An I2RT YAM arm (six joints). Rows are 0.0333 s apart.
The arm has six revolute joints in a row. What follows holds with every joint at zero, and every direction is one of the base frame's.
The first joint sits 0.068 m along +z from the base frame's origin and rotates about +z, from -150 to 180 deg.
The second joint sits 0.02 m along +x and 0.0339 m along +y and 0.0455 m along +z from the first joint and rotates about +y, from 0 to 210 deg.
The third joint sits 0.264 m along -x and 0.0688 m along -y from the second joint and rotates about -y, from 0 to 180 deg.
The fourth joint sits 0.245 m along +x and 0.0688 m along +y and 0.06 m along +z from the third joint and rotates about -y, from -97 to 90 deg.
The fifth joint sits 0.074 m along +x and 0.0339 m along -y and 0.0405 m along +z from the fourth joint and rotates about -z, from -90 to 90 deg.
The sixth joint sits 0.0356 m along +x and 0.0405 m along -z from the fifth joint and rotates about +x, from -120 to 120 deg.
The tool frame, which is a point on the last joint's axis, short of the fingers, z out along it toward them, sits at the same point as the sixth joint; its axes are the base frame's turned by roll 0, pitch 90 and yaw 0 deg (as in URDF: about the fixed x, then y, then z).
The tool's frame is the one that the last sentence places.
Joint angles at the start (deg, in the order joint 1, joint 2, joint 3, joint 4, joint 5, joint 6):
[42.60, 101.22, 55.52, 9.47, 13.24, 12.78]
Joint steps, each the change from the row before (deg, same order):
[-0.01, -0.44, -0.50, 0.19, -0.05, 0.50]
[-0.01, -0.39, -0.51, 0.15, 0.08, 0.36]
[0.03, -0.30, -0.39, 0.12, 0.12, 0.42]
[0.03, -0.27, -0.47, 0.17, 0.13, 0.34]
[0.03, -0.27, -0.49, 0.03, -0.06, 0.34]
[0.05, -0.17, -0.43, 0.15, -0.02, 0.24]
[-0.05, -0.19, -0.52, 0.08, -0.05, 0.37]
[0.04, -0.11, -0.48, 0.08, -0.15, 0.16]
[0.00, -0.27, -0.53, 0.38, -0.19, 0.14]
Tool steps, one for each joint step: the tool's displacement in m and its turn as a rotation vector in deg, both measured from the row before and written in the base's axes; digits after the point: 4 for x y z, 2 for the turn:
[-0.0014, -0.0014, 0.0004, 0.48, 0.11, -0.26]
[-0.0014, -0.0015, -0.0001, 0.25, 0.08, -0.28]
[-0.0012, -0.0010, 0.0000, 0.28, 0.08, -0.31]
[-0.0014, -0.0011, -0.0006, 0.17, 0.09, -0.27]
[-0.0016, -0.0012, -0.0009, 0.15, 0.29, -0.12]
[-0.0013, -0.0008, -0.0010, 0.11, 0.18, -0.07]
[-0.0012, -0.0015, -0.0015, 0.12, 0.34, -0.22]
[-0.0015, -0.0009, -0.0017, -0.01, 0.33, 0.07]
[-0.0013, -0.0011, -0.0006, 0.27, 0.04, 0.07]

